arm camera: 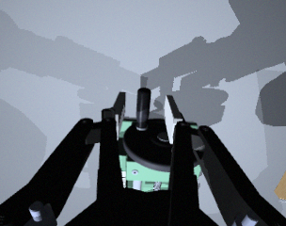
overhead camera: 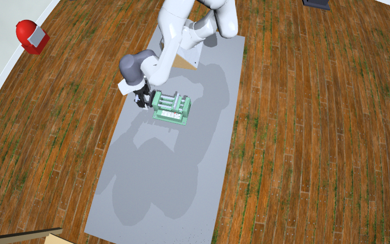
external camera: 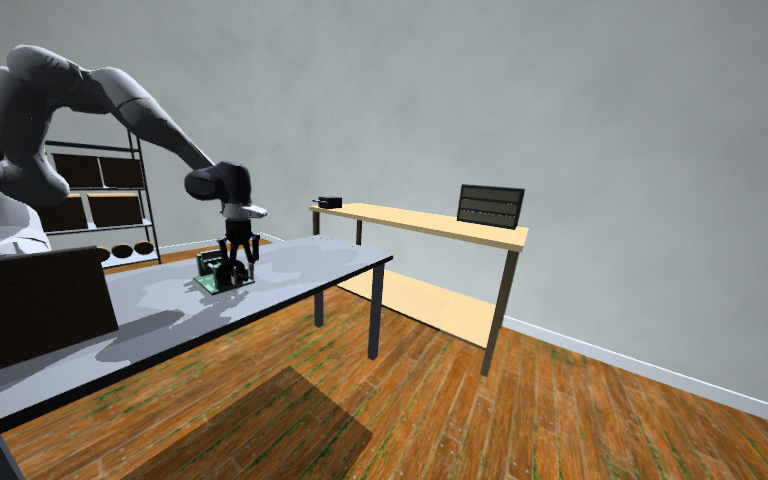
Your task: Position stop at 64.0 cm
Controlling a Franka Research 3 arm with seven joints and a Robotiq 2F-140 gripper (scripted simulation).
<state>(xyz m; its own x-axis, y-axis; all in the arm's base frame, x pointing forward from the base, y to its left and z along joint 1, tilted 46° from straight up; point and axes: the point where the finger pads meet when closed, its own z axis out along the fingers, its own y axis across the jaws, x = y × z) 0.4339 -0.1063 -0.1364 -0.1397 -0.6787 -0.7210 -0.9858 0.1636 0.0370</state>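
My hand is 1 cm to the right of the dark handwheel and 1 cm above it. Round my hand: stop carriage: 1 cm ahead, 18 cm to the left, 2 cm above.
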